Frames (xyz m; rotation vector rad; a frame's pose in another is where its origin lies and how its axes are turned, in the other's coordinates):
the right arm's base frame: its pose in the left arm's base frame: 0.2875 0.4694 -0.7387 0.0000 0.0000 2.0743
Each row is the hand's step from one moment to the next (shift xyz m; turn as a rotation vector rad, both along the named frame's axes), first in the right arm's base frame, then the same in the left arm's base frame.
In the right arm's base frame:
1: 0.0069 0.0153 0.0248 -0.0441 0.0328 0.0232
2: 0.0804 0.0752 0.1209 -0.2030 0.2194 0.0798
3: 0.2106 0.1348 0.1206 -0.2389 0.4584 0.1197
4: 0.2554 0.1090 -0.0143 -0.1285 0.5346 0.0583
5: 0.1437 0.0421 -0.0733 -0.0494 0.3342 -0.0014
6: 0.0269 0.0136 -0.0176 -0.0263 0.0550 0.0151
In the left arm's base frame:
1: -0.0167 -0.0013 0.0248 -0.0075 -0.0545 0.0232
2: -0.1047 0.0341 0.1209 -0.0942 -0.2837 0.0798
3: -0.2197 0.1194 0.1206 -0.2862 -0.4304 0.1197
4: -0.2187 0.1711 -0.0143 -0.4063 -0.3705 0.0583
5: -0.1062 0.1056 -0.0733 -0.2689 -0.2045 -0.0014
6: -0.0249 0.0170 -0.0176 -0.0355 -0.0496 0.0151

